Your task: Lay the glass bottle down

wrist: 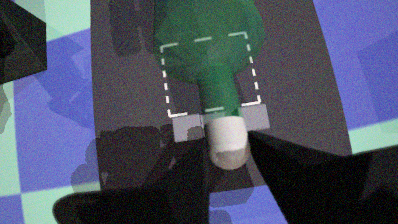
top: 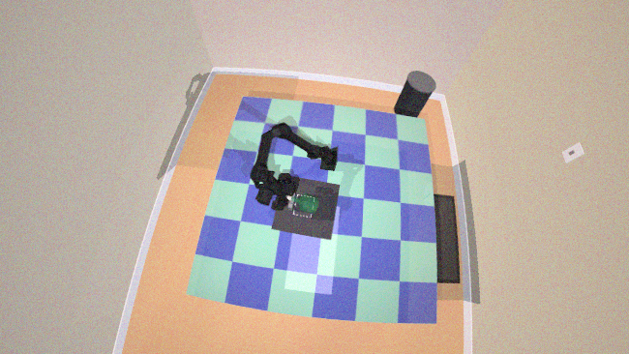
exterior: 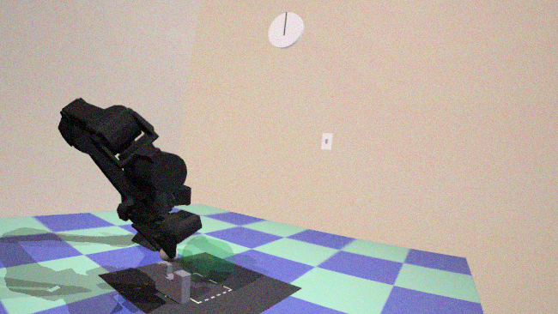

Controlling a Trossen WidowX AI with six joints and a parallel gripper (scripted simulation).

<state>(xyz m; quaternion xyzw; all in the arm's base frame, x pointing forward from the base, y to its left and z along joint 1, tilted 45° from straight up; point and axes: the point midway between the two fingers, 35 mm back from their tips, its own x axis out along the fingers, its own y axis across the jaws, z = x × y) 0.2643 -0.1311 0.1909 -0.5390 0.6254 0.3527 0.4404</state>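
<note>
My gripper tip is 10 mm short of the green glass bottle, 50 mm to the right of it and 10 mm above it. Also, from my gripper tip: dark mat (10 mm ahead, 90 mm to the left, 90 mm below).
</note>
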